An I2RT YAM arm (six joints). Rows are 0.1 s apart.
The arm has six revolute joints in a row. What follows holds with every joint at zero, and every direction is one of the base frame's.
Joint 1 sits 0.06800 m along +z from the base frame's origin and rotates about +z.
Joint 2 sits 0.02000 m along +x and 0.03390 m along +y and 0.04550 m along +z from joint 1 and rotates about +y.
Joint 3 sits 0.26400 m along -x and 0.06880 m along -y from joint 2 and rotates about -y.
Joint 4 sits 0.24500 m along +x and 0.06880 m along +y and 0.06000 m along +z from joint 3 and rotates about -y.
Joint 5 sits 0.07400 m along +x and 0.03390 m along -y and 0.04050 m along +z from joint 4 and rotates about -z.
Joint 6 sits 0.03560 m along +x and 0.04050 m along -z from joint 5 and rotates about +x.
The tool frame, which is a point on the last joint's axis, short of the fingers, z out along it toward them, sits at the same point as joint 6; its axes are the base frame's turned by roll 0.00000, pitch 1.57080 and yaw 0.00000 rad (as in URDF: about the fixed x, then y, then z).
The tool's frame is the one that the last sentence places.
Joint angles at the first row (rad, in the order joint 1, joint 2, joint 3, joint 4, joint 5, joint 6):
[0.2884 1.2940 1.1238 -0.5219 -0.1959 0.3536]
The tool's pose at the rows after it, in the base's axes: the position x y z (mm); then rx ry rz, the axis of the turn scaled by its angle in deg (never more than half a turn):
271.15 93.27 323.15 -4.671 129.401 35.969
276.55 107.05 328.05 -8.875 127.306 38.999
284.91 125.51 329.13 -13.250 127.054 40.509
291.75 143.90 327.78 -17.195 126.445 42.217
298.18 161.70 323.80 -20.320 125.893 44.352
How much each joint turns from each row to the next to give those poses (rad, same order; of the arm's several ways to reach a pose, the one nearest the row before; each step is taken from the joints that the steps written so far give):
[0.0128 0.0006 0.0112 0.0436 -0.0491 -0.0008]
[0.0355 0.0296 0.0271 0.0404 -0.0301 -0.0095]
[0.0461 0.0564 0.0467 0.0122 -0.0094 -0.0170]
[0.0436 0.0512 0.0341 0.0249 -0.0106 -0.0118]
[0.0385 0.0506 0.0255 0.0334 -0.0147 -0.0016]

